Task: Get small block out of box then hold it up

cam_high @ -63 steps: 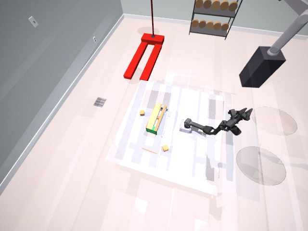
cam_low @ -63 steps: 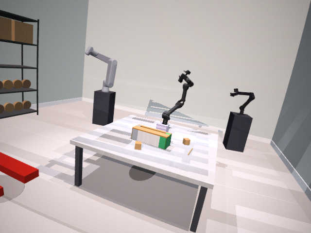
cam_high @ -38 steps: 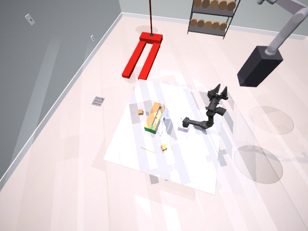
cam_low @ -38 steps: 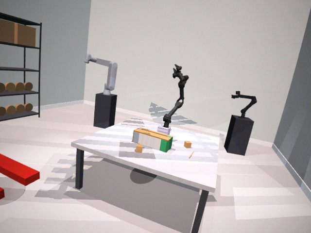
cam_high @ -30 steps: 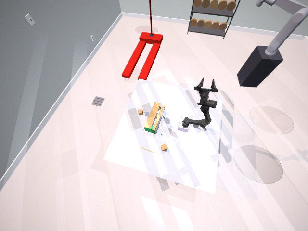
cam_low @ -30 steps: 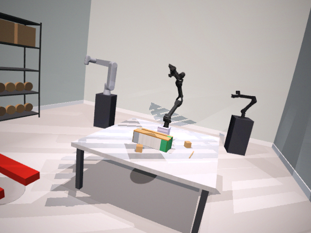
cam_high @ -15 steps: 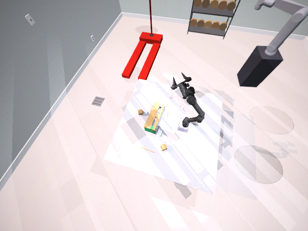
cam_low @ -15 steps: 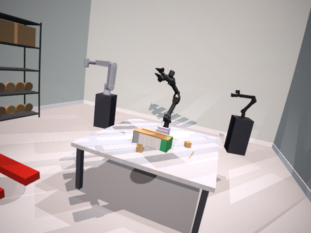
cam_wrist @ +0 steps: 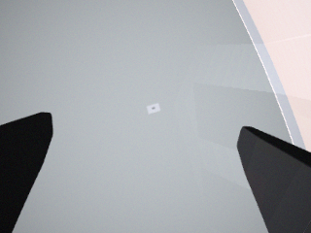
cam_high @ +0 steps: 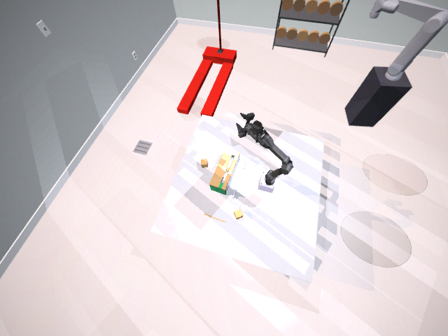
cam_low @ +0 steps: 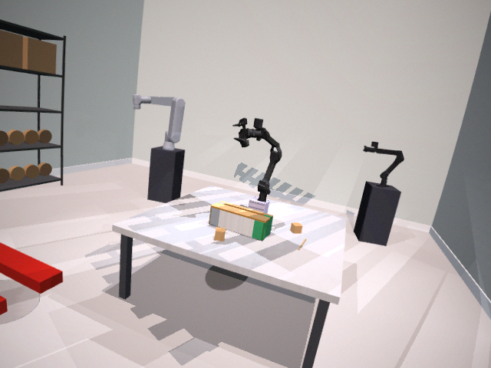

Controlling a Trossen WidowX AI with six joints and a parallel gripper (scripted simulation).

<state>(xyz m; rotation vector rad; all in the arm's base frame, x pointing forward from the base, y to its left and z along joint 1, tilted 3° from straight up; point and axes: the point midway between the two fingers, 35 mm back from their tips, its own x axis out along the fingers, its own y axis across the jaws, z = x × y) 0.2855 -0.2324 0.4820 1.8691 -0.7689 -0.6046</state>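
My gripper tip is now 60 mm short of the tan block, 140 mm to the right of it and 520 mm above it. Also, from my gripper tip: thin wooden stick 140 mm ahead, 560 mm to the left, 600 mm below; then tan box 60 mm ahead, 160 mm to the left, 550 mm below.
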